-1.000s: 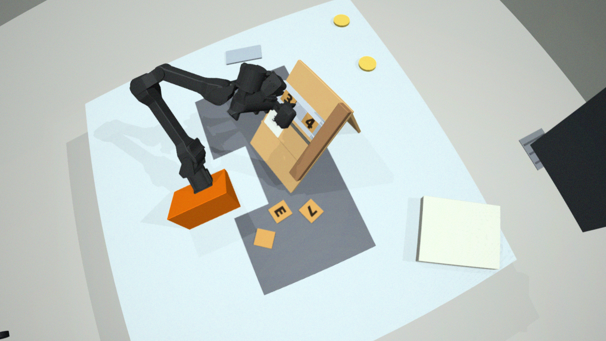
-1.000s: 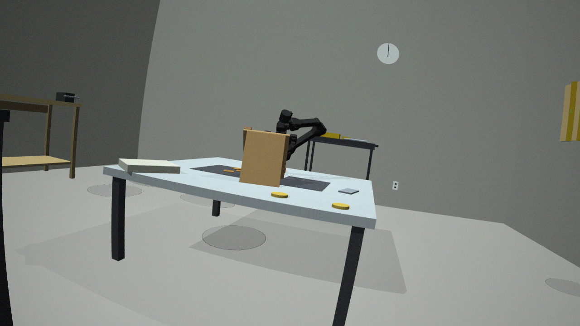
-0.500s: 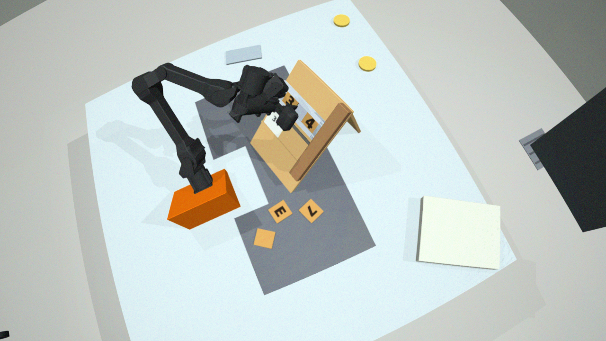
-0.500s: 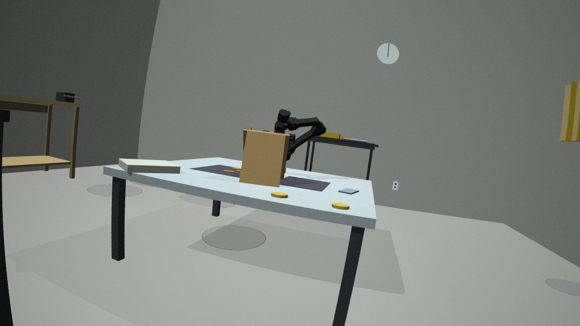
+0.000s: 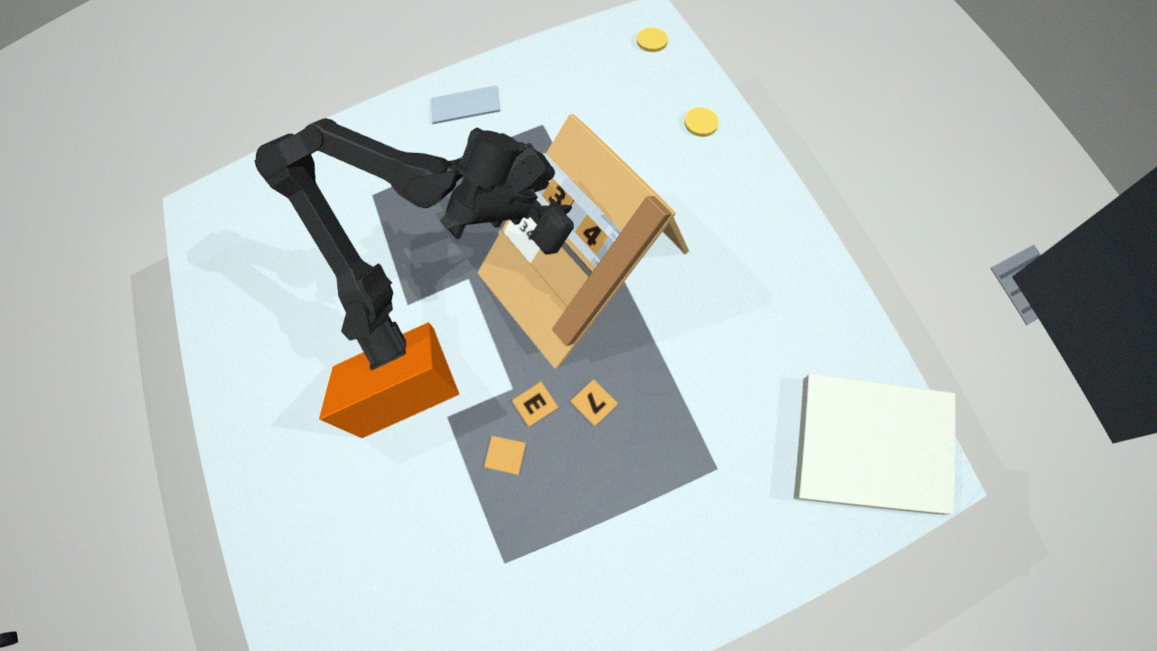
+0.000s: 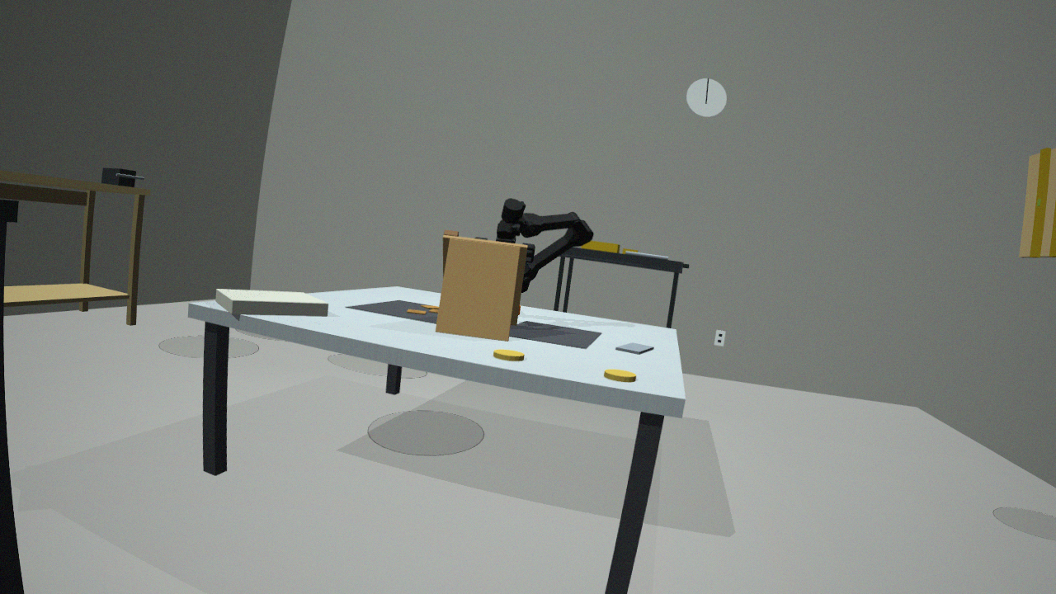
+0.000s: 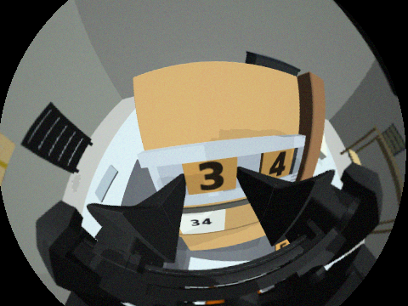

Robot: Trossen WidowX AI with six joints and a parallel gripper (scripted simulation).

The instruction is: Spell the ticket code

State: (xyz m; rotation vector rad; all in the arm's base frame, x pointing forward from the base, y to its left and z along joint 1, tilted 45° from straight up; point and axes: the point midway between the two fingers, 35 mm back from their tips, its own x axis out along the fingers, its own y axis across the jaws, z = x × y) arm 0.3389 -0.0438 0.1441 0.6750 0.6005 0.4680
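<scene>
Right now my gripper tip is 20 mm short of the tile marked 4 and 90 mm to the left of it. Round my gripper tip: white ticket: 60 mm behind, 10 mm to the left, 70 mm below; blank tile: 260 mm behind, 300 mm to the right, 180 mm below; tile marked 3: right at my gripper tip.
</scene>
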